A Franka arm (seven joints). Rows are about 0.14 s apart.
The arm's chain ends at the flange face. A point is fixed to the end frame.
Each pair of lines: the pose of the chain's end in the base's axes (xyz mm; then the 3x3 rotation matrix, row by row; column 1 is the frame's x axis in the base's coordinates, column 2 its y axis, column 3 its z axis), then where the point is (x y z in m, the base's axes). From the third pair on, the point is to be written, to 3 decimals.
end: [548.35 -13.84 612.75], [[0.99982 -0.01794 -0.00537], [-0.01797 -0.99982 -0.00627], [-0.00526 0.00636 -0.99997]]
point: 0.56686 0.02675 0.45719
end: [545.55 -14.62 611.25], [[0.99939 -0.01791 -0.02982], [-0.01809 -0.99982 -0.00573], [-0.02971 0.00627 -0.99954]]
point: 0.56026 0.02605 0.45531
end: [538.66 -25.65 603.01], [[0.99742 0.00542 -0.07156], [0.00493 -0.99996 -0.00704], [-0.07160 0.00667 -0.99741]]
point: 0.546 0.015 0.447
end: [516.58 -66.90 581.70], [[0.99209 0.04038 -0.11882], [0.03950 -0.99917 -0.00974], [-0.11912 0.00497 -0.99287]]
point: 0.515 -0.026 0.425
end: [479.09 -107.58 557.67], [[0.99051 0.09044 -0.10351], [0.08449 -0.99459 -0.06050], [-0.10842 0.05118 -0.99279]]
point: 0.478 -0.074 0.399
